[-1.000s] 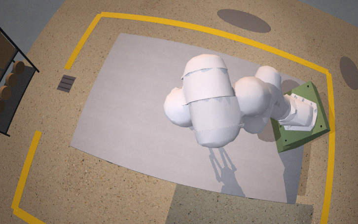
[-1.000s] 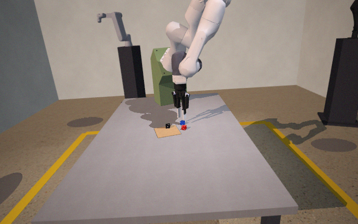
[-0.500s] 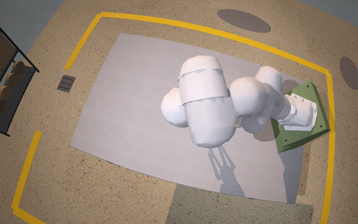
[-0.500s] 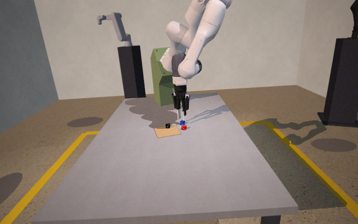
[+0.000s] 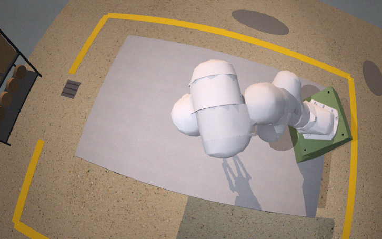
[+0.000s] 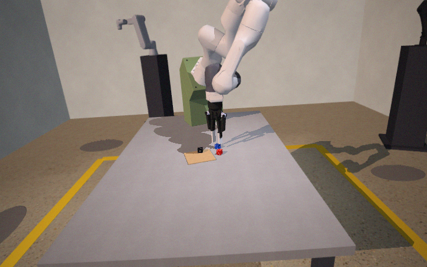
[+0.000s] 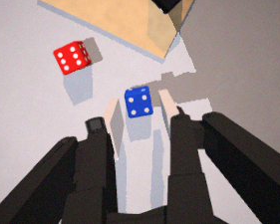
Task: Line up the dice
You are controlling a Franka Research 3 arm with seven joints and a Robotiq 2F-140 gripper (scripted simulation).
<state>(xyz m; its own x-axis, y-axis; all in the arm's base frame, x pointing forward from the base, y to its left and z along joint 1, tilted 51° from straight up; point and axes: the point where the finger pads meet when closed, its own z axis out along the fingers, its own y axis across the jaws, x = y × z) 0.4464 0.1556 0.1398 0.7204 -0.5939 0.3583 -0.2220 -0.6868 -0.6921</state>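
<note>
The blue die is 50 mm below my hand. From my hand the other things lie so: red die 70 mm ahead, 50 mm below, 40 mm to the left; tan mat 130 mm ahead, 60 mm below, 50 mm to the right; black die 80 mm ahead, 70 mm to the right, 50 mm below.
</note>
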